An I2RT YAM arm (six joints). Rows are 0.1 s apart.
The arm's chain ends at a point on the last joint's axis. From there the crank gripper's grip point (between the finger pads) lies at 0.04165 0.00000 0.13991 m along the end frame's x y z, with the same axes.
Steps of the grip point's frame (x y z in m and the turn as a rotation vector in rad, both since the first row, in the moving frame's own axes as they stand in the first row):
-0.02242 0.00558 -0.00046 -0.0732 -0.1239 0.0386
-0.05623 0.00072 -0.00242 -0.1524 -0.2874 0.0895
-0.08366 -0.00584 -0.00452 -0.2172 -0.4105 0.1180
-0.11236 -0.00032 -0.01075 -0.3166 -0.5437 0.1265
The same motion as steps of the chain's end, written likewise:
-0.00460 -0.00608 -0.00410 -0.0732 -0.1239 0.0386
-0.01396 -0.02298 -0.00655 -0.1524 -0.2874 0.0895
-0.02291 -0.03830 -0.00565 -0.2172 -0.4105 0.1180
-0.03243 -0.04537 -0.00431 -0.3166 -0.5437 0.1265

